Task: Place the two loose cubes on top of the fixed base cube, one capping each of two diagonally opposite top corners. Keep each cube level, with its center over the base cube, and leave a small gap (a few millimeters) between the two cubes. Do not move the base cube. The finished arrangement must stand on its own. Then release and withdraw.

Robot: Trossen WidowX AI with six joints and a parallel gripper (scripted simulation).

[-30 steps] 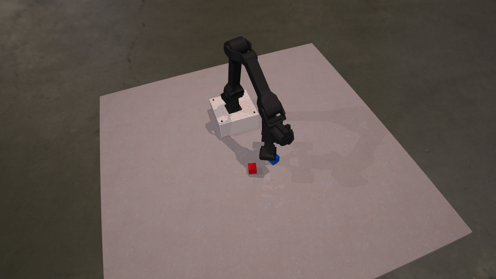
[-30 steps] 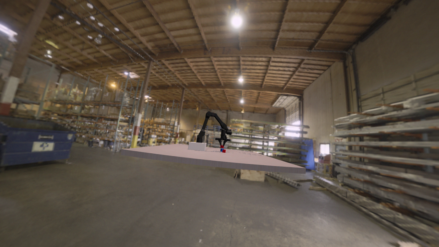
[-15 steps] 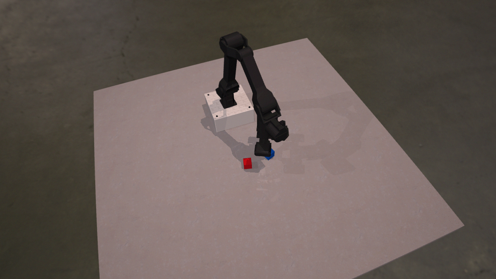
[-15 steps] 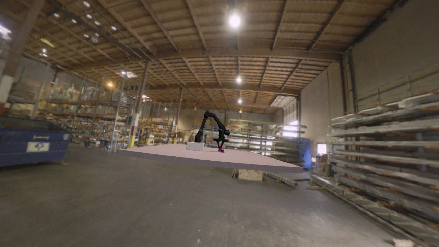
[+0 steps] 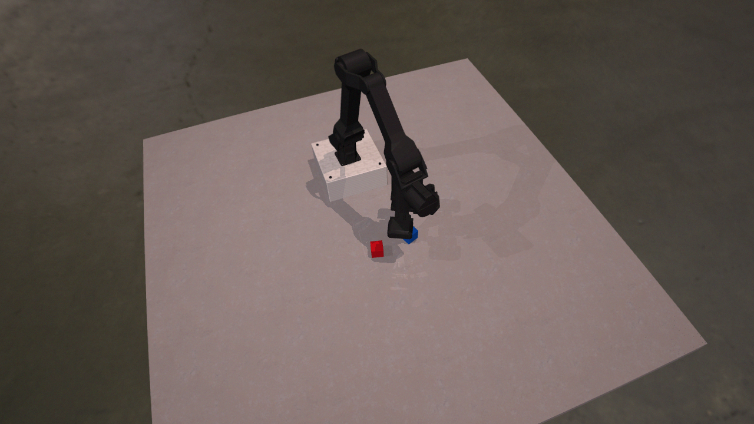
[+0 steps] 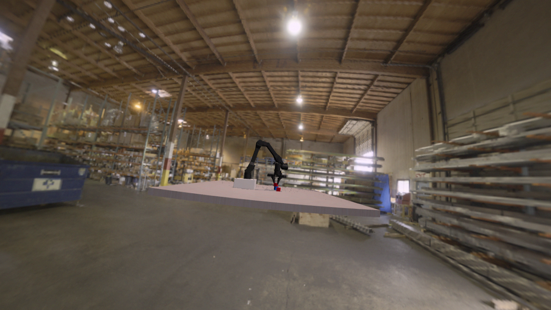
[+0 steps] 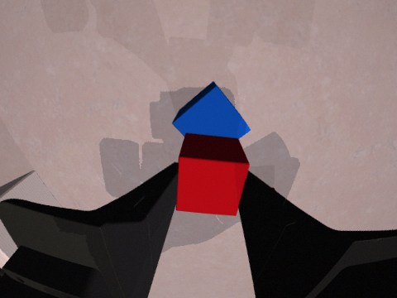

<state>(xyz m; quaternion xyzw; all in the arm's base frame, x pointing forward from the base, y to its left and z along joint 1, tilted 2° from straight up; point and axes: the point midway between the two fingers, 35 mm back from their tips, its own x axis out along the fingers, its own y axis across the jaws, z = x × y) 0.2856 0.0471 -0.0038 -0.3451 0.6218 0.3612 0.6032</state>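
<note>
My gripper tip is now right at the red cube. The rest, counted from my gripper tip: blue cube 1 cm ahead, 2 cm to the left, 4 cm below.
</note>
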